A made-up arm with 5 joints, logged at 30 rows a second.
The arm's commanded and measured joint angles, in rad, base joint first. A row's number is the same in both.
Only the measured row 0 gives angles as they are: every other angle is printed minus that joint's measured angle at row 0.
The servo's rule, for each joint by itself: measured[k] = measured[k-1] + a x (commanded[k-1-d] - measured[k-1]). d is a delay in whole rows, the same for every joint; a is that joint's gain. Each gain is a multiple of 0.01, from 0.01 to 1. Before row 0 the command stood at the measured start. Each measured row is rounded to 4 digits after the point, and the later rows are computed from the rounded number. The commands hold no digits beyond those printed.
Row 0, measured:
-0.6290 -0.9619 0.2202 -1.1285 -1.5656
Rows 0 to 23, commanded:
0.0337 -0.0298 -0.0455 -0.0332 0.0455
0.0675 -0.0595 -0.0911 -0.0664 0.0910
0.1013 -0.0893 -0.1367 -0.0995 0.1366
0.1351 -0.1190 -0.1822 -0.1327 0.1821
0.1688 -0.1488 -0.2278 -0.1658 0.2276
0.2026 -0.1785 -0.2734 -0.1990 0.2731
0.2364 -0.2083 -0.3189 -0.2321 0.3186
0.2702 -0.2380 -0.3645 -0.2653 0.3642
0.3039 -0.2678 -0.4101 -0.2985 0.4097
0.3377 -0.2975 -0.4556 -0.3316 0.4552
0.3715 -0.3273 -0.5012 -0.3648 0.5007
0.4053 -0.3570 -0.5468 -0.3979 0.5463
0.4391 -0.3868 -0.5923 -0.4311 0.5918
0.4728 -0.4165 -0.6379 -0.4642 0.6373
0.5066 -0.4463 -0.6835 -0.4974 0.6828
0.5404 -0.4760 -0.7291 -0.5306 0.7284
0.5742 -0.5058 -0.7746 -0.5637 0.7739
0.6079 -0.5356 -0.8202 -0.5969 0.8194
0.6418 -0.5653 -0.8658 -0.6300 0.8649
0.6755 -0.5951 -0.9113 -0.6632 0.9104
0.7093 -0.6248 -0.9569 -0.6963 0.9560
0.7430 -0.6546 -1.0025 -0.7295 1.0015
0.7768 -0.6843 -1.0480 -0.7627 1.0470
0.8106 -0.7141 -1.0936 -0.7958 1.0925
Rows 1 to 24, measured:
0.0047 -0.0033 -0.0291 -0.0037 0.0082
0.0135 -0.0095 -0.0688 -0.0106 0.0231
0.0258 -0.0183 -0.1123 -0.0204 0.0435
0.0411 -0.0294 -0.1570 -0.0328 0.0684
0.0590 -0.0425 -0.2023 -0.0474 0.0971
0.0791 -0.0575 -0.2478 -0.0641 0.1288
0.1011 -0.0741 -0.2933 -0.0826 0.1630
0.1248 -0.0921 -0.3389 -0.1027 0.1992
0.1499 -0.1114 -0.3845 -0.1242 0.2371
0.1762 -0.1319 -0.4300 -0.1470 0.2764
0.2035 -0.1534 -0.4756 -0.1710 0.3168
0.2318 -0.1758 -0.5212 -0.1960 0.3581
0.2608 -0.1990 -0.5667 -0.2219 0.4002
0.2905 -0.2229 -0.6123 -0.2486 0.4429
0.3208 -0.2475 -0.6579 -0.2760 0.4861
0.3515 -0.2726 -0.7035 -0.3040 0.5297
0.3827 -0.2983 -0.7490 -0.3326 0.5737
0.4142 -0.3244 -0.7946 -0.3617 0.6179
0.4461 -0.3509 -0.8402 -0.3912 0.6624
0.4782 -0.3778 -0.8857 -0.4211 0.7070
0.5106 -0.4050 -0.9313 -0.4514 0.7518
0.5431 -0.4325 -0.9769 -0.4820 0.7967
0.5758 -0.4602 -1.0224 -0.5129 0.8418
0.6087 -0.4881 -1.0680 -0.5440 0.8869
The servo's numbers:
d 0
a 0.14 0.11 0.64 0.11 0.18

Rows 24 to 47, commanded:
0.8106 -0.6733 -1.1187 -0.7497 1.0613
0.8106 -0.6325 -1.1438 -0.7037 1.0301
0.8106 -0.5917 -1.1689 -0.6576 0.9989
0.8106 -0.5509 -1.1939 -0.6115 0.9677
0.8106 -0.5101 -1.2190 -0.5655 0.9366
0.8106 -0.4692 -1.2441 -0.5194 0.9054
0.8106 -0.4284 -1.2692 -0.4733 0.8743
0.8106 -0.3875 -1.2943 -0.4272 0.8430
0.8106 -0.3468 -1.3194 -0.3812 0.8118
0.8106 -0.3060 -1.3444 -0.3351 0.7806
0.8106 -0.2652 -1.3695 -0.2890 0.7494
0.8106 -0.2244 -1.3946 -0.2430 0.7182
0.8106 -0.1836 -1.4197 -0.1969 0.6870
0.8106 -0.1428 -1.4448 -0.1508 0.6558
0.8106 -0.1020 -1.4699 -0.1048 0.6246
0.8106 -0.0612 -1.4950 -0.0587 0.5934
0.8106 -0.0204 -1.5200 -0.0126 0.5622
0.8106 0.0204 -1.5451 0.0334 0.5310
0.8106 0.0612 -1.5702 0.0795 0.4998
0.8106 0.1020 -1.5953 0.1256 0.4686
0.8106 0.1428 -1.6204 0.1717 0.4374
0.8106 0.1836 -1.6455 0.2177 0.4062
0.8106 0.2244 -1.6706 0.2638 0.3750
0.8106 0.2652 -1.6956 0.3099 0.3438
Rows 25 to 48, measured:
0.6370 -0.5085 -1.1004 -0.5666 0.9183
0.6613 -0.5221 -1.1282 -0.5817 0.9384
0.6822 -0.5298 -1.1542 -0.5900 0.9493
0.7002 -0.5321 -1.1796 -0.5924 0.9526
0.7157 -0.5297 -1.2048 -0.5894 0.9497
0.7290 -0.5230 -1.2300 -0.5817 0.9417
0.7404 -0.5126 -1.2551 -0.5698 0.9296
0.7502 -0.4988 -1.2802 -0.5541 0.9140
0.7587 -0.4821 -1.3053 -0.5351 0.8956
0.7660 -0.4627 -1.3303 -0.5131 0.8749
0.7722 -0.4410 -1.3554 -0.4884 0.8523
0.7776 -0.4172 -1.3805 -0.4614 0.8282
0.7822 -0.3915 -1.4056 -0.4323 0.8028
0.7862 -0.3641 -1.4307 -0.4013 0.7763
0.7896 -0.3353 -1.4558 -0.3687 0.7490
0.7925 -0.3051 -1.4809 -0.3346 0.7210
0.7950 -0.2738 -1.5059 -0.2992 0.6924
0.7972 -0.2414 -1.5310 -0.2626 0.6633
0.7991 -0.2081 -1.5561 -0.2250 0.6339
0.8007 -0.1740 -1.5812 -0.1864 0.6041
0.8021 -0.1392 -1.6063 -0.1470 0.5741
0.8033 -0.1037 -1.6314 -0.1069 0.5439
0.8043 -0.0676 -1.6565 -0.0661 0.5135
0.8052 -0.0310 -1.6815 -0.0247 0.4830

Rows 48 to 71, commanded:
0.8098 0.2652 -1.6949 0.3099 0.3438
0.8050 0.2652 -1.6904 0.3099 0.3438
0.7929 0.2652 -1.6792 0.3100 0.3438
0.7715 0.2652 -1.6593 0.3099 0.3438
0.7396 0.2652 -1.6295 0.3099 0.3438
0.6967 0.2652 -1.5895 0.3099 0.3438
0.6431 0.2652 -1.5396 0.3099 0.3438
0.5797 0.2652 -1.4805 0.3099 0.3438
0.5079 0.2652 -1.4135 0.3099 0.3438
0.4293 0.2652 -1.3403 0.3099 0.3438
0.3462 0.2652 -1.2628 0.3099 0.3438
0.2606 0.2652 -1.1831 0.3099 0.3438
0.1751 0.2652 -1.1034 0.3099 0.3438
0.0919 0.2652 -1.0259 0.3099 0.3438
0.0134 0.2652 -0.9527 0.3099 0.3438
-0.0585 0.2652 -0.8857 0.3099 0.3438
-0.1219 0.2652 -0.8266 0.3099 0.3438
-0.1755 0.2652 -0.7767 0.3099 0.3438
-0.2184 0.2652 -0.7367 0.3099 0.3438
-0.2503 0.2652 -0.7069 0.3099 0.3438
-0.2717 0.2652 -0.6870 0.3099 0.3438
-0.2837 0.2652 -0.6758 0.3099 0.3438
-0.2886 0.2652 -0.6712 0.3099 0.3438
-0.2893 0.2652 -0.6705 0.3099 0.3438
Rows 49 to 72, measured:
0.8058 0.0016 -1.6901 0.0121 0.4579
0.8057 0.0306 -1.6903 0.0449 0.4374
0.8039 0.0564 -1.6832 0.0741 0.4206
0.7994 0.0794 -1.6679 0.1000 0.4068
0.7910 0.0998 -1.6433 0.1231 0.3955
0.7778 0.1180 -1.6089 0.1436 0.3862
0.7589 0.1342 -1.5645 0.1619 0.3786
0.7338 0.1486 -1.5107 0.1782 0.3723
0.7022 0.1614 -1.4485 0.1927 0.3672
0.6640 0.1728 -1.3793 0.2056 0.3630
0.6195 0.1830 -1.3047 0.2171 0.3595
0.5693 0.1920 -1.2269 0.2273 0.3567
0.5141 0.2001 -1.1479 0.2364 0.3544
0.4550 0.2073 -1.0698 0.2445 0.3525
0.3932 0.2137 -0.9949 0.2517 0.3509
0.3300 0.2194 -0.9250 0.2581 0.3496
0.2667 0.2244 -0.8620 0.2638 0.3486
0.2048 0.2289 -0.8074 0.2689 0.3477
0.1456 0.2329 -0.7622 0.2734 0.3470
0.0902 0.2365 -0.7268 0.2774 0.3464
0.0395 0.2397 -0.7013 0.2810 0.3459
-0.0057 0.2425 -0.6850 0.2842 0.3455
-0.0453 0.2450 -0.6762 0.2870 0.3452
-0.0795 0.2472 -0.6726 0.2895 0.3449

